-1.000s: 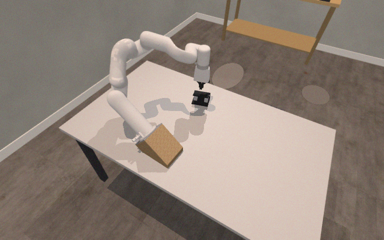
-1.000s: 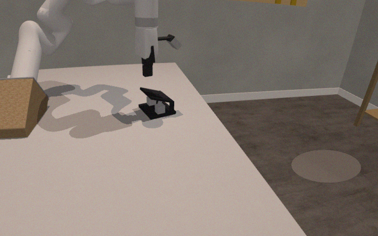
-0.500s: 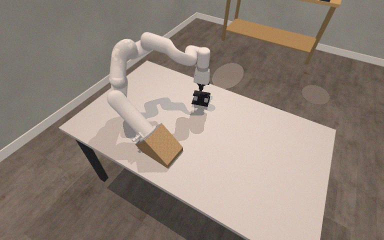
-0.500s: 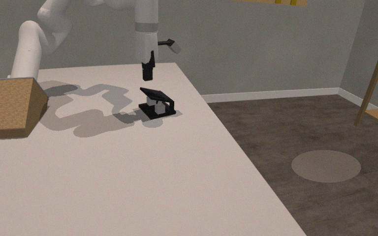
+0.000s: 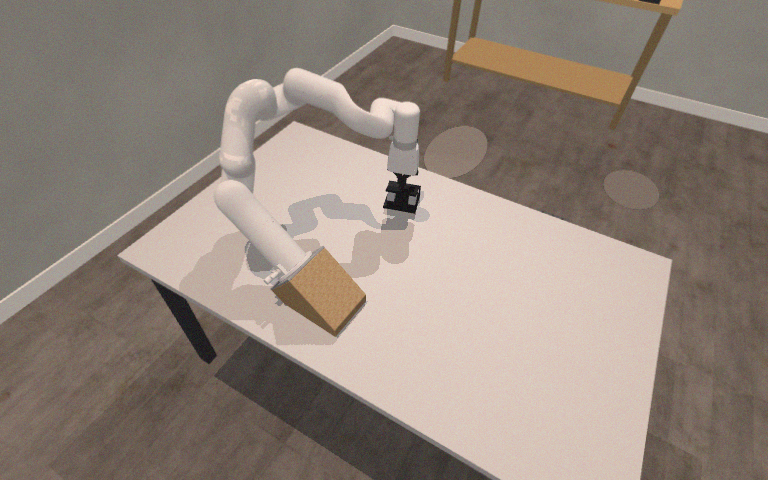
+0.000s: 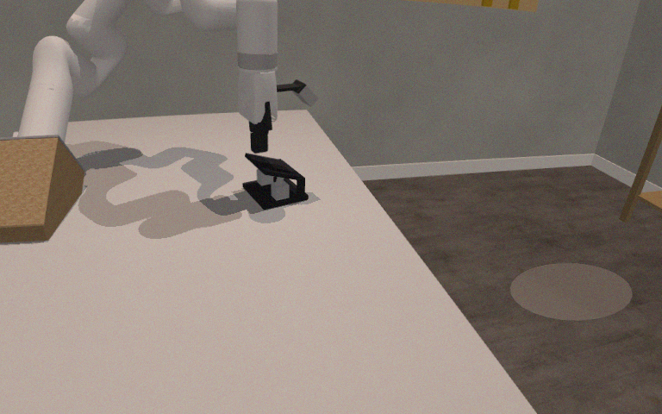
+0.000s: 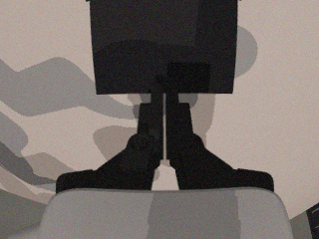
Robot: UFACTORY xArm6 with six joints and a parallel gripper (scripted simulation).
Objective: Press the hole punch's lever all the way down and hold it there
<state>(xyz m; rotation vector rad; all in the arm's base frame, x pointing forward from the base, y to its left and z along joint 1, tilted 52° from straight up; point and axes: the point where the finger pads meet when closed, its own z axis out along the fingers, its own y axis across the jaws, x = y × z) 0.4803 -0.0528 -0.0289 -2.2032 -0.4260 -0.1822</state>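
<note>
My gripper is now 30 mm short of the lever, 10 mm to the right of it and 70 mm above it. Also, from my hand: black hole punch 40 mm ahead, 10 mm to the left, 90 mm below.
</note>
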